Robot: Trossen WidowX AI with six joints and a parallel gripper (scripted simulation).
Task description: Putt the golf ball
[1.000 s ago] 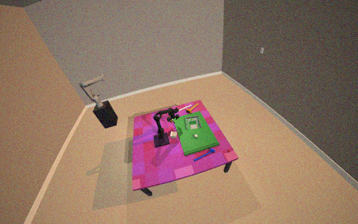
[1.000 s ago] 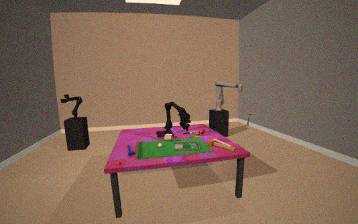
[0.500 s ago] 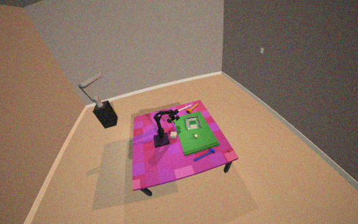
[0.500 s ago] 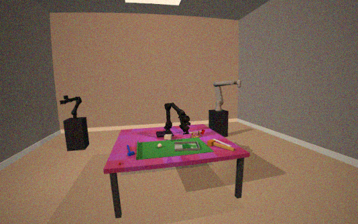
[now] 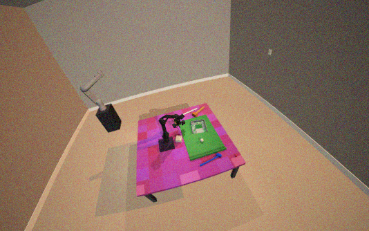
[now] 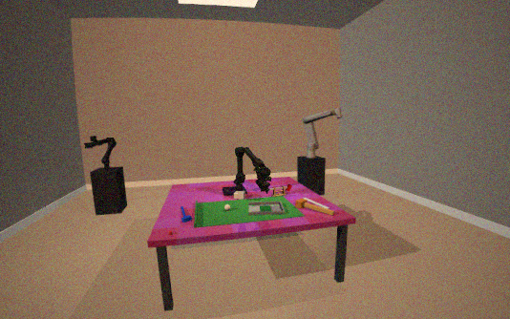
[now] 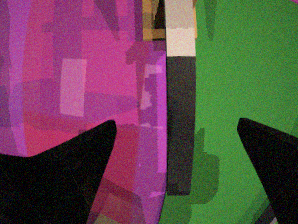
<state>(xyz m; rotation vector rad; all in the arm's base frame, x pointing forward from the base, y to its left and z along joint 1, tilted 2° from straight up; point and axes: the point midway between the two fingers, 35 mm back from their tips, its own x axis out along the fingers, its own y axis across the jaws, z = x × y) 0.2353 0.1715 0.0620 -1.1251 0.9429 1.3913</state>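
The white cube lies 60 mm behind my gripper tip, 210 mm to the right of it and 20 mm below it. Also, from my gripper tip: red putter (20 mm behind, 110 mm to the left, 10 mm above); then wooden stand (20 mm behind, 130 mm to the left, 10 mm below); then green mat (240 mm ahead, 220 mm to the right, 40 mm below).
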